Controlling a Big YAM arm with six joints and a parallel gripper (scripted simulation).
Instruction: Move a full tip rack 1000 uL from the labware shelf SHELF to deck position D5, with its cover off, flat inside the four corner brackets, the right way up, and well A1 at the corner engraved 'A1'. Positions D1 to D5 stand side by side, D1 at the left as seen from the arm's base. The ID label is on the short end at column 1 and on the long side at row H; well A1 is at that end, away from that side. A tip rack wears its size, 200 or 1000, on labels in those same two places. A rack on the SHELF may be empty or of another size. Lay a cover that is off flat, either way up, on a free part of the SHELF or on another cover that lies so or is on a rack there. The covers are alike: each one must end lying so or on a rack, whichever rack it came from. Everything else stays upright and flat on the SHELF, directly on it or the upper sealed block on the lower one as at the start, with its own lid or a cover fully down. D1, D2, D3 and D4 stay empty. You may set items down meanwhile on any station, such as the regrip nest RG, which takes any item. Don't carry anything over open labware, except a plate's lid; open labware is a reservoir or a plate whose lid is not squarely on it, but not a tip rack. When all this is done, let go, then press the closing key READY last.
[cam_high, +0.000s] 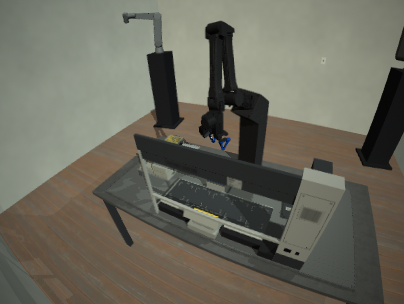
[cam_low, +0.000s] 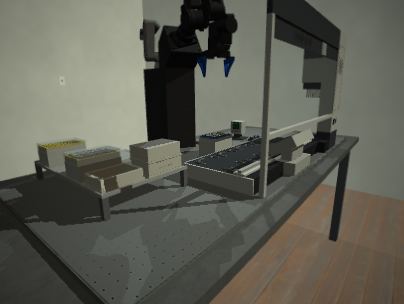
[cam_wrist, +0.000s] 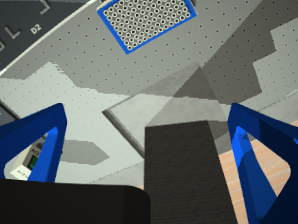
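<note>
The tip rack lies 10 mm to the left of my hand and 270 mm below it. From my hand the other things lie so: dark gantry beam 360 mm ahead, 50 mm to the left, 160 mm above; then gantry post 310 mm ahead, 300 mm to the right, 120 mm below; then pale block 10 mm ahead, 400 mm to the right, 230 mm below.
</note>
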